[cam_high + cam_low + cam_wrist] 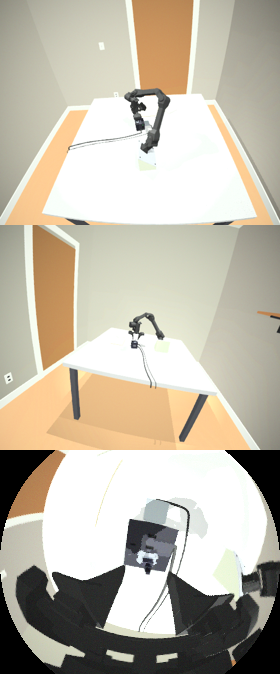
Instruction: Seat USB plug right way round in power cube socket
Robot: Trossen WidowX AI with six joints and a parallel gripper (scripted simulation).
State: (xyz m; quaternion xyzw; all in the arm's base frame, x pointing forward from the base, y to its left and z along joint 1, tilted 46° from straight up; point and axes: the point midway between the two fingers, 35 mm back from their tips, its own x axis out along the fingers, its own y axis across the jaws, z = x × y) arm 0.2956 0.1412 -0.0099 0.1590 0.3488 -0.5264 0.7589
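Now: the dark USB plug 20 mm below my gripper tip.
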